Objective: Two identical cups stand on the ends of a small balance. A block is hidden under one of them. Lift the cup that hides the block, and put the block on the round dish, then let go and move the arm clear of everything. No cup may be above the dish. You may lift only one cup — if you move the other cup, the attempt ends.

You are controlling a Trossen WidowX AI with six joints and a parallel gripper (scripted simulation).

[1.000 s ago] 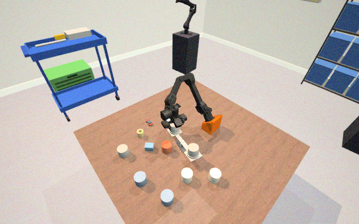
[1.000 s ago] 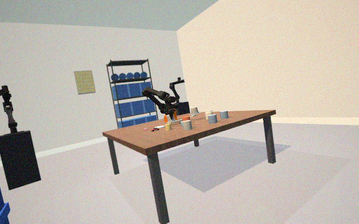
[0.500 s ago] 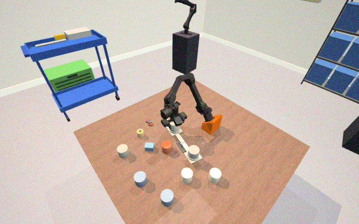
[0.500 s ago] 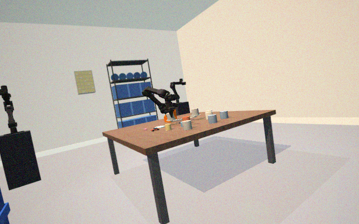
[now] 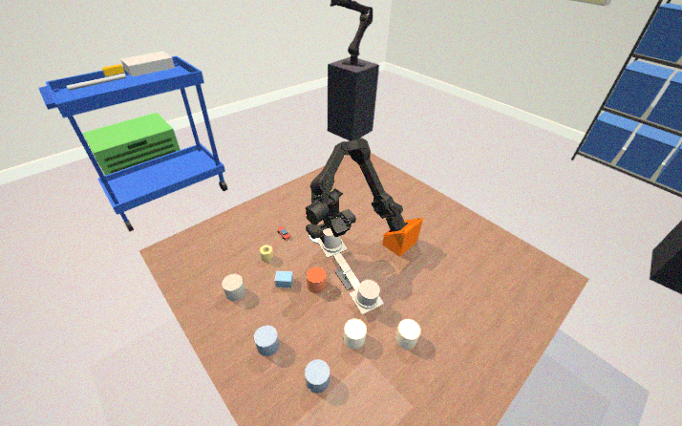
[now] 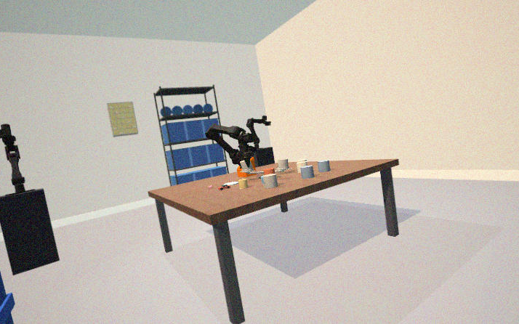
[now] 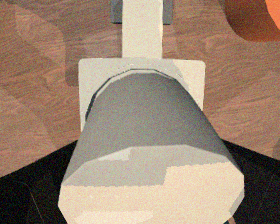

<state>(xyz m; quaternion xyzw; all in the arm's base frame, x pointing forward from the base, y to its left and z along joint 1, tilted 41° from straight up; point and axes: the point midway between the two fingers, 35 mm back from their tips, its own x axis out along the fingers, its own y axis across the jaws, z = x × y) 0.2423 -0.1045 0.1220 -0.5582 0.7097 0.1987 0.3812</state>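
Now: gripper tip 1 cm above the grey block. The rest, counted from my gripper tip: balance beam (5 cm ahead, 12 cm to the left, 6 cm below); balance (5 cm ahead, 12 cm to the left, 7 cm below); round white dish (5 cm behind, 11 cm to the right, 9 cm below).
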